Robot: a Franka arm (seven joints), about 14 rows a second.
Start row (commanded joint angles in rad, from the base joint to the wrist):
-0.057, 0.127, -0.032, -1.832, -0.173, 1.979, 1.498
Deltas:
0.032, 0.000, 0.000, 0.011, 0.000, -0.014, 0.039
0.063, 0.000, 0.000, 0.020, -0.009, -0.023, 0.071
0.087, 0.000, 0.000, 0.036, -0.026, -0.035, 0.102
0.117, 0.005, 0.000, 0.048, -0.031, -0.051, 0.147
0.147, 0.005, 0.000, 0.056, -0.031, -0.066, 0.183
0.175, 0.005, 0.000, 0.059, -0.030, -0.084, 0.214
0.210, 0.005, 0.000, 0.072, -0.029, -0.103, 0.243
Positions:
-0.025, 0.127, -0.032, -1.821, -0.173, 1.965, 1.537
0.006, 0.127, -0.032, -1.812, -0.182, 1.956, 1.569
0.030, 0.127, -0.032, -1.796, -0.199, 1.944, 1.600
0.060, 0.132, -0.032, -1.784, -0.204, 1.928, 1.645
0.090, 0.132, -0.032, -1.776, -0.204, 1.913, 1.681
0.118, 0.132, -0.032, -1.773, -0.203, 1.895, 1.712
0.153, 0.132, -0.032, -1.760, -0.202, 1.876, 1.741

